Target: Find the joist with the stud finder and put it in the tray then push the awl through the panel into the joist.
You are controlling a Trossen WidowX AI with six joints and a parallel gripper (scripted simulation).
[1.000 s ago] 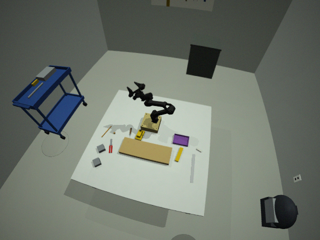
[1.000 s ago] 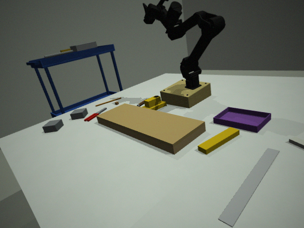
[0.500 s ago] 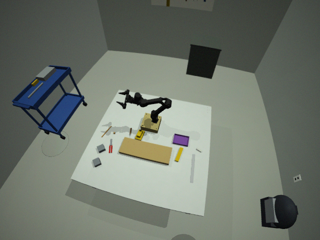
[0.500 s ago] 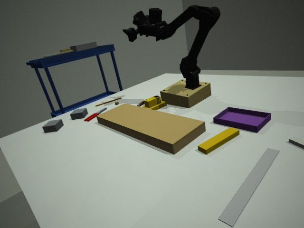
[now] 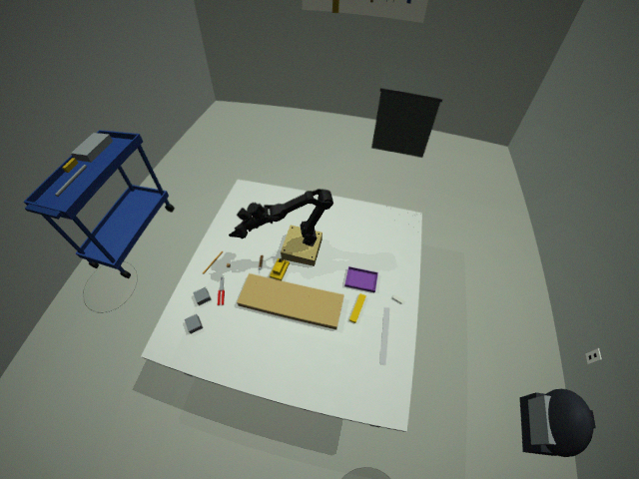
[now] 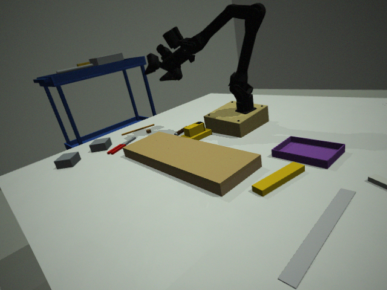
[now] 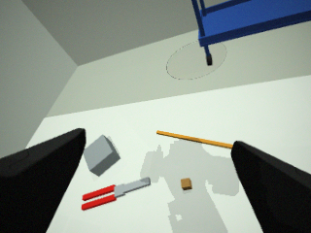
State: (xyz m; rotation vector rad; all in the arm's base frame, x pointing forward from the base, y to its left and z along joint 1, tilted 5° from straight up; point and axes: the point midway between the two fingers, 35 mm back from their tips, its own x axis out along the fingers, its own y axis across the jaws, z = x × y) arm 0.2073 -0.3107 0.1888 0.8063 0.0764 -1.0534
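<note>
Right now the yellow stud finder is 230 mm to the left of my gripper tip, 210 mm below it and 40 mm behind it. Also, from my gripper tip: purple tray (670 mm to the left, 240 mm below, 140 mm behind); then awl (250 mm below, 130 mm to the left); then thin wooden stick (250 mm below, 140 mm to the right, 80 mm ahead).
</note>
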